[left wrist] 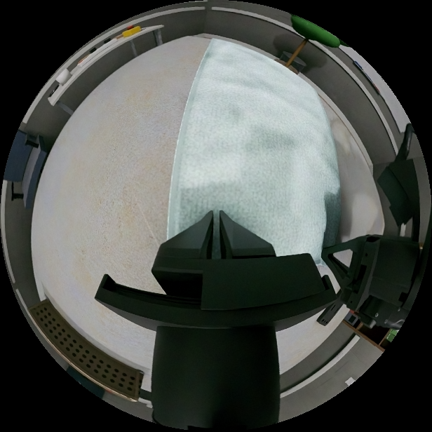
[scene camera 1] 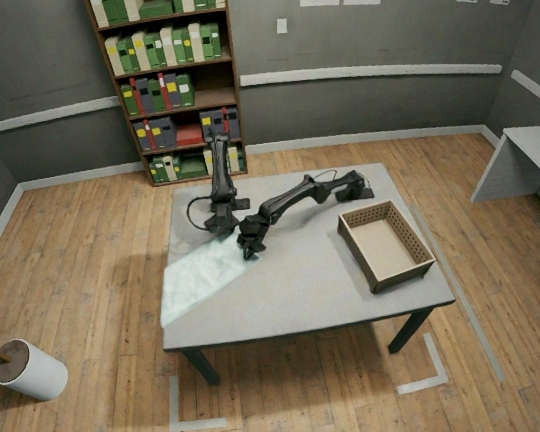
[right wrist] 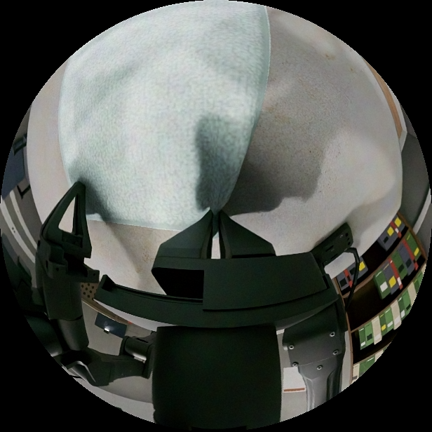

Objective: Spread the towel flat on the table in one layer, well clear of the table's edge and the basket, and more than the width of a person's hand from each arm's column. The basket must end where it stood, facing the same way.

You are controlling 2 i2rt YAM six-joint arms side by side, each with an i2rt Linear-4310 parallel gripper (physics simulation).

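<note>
The pale green towel (scene camera 1: 205,275) (left wrist: 250,125) (right wrist: 150,100) lies as a slanted strip across the left of the table (scene camera 1: 300,295) in the scene view, with soft ripples. Its far end reaches the table's left edge; whether any hangs over is unclear. My left gripper (scene camera 1: 247,256) (left wrist: 216,216) is shut on the towel near its near-right corner; its fingers partly hide the cloth. My right gripper (right wrist: 215,215) is shut on the towel's other near corner, where the cloth gathers into the fingertips. The basket (scene camera 1: 357,255) (left wrist: 85,350) stands upright at the table's right.
The right arm's base (scene camera 1: 242,203) is at the table's back, left of centre, and the left arm's base (scene camera 1: 367,193) at the back right, behind the basket. The two grippers are close together. A bookshelf (scene camera 1: 236,100) stands behind the table, and a white bin (scene camera 1: 47,372) stands on the floor at left.
</note>
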